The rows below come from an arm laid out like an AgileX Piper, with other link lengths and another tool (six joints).
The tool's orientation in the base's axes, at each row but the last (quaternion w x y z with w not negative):
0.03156, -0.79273, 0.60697, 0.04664
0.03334, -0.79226, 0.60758, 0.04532
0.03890, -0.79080, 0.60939, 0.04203
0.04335, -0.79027, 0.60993, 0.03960
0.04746, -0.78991, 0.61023, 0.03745
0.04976, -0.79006, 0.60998, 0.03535
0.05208, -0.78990, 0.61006, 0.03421
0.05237, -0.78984, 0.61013, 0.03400
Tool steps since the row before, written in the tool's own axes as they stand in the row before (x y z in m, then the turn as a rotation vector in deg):
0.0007, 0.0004, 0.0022, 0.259, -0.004, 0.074
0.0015, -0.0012, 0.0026, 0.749, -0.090, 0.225
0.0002, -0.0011, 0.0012, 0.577, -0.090, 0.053
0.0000, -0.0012, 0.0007, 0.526, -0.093, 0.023
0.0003, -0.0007, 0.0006, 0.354, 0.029, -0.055
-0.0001, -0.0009, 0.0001, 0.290, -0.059, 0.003
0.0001, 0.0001, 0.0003, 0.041, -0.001, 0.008
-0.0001, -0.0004, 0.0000, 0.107, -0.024, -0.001
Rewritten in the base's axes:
-0.0003, -0.0005, -0.0023, 0.068, -0.240, -0.103
0.0015, -0.0008, -0.0028, 0.273, -0.671, -0.308
0.0011, 0.0002, -0.0012, 0.232, -0.525, -0.117
0.0012, 0.0004, -0.0007, 0.223, -0.479, -0.082
0.0008, 0.0000, -0.0006, 0.061, -0.354, 0.012
0.0008, 0.0003, -0.0001, 0.131, -0.263, -0.035
-0.0001, -0.0001, -0.0003, 0.011, -0.038, -0.013
0.0004, 0.0002, 0.0000, 0.050, -0.097, -0.011

